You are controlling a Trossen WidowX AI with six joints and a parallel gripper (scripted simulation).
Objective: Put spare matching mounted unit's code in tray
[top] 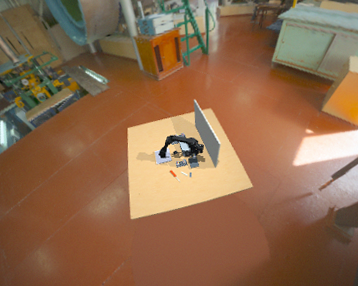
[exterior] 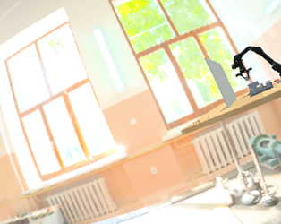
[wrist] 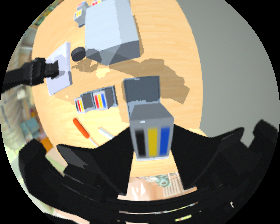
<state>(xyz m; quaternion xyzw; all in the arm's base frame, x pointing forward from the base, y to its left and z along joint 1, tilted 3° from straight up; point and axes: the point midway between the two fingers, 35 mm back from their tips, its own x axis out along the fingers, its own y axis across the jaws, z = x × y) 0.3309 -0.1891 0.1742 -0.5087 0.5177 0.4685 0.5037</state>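
Now: the grey tray 140 mm below my gripper tip and 10 mm behind it. Round my gripper tip: grey upright panel: 210 mm to the left, 200 mm ahead, 80 mm above; grey box: 210 mm to the left, 90 mm below, 50 mm behind.
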